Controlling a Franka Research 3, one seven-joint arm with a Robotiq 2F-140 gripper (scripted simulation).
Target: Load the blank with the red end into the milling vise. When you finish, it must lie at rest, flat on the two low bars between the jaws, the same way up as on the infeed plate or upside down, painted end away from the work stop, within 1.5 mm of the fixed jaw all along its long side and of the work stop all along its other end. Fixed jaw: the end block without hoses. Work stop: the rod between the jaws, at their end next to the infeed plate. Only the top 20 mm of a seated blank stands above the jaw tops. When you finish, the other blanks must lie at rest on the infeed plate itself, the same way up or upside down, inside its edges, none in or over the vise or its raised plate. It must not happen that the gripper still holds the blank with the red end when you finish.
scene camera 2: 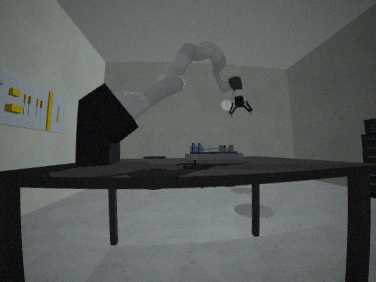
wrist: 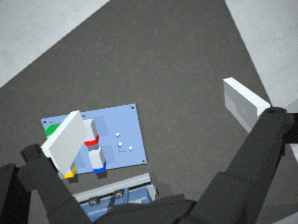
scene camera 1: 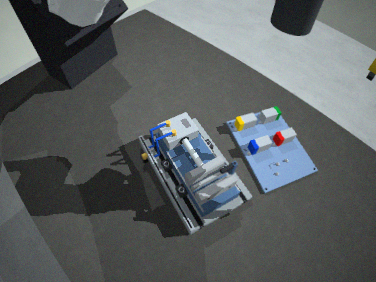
Labels:
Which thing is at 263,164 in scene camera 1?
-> A blue infeed plate.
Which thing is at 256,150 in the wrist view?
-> My gripper.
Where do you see a blue infeed plate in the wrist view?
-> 123,119

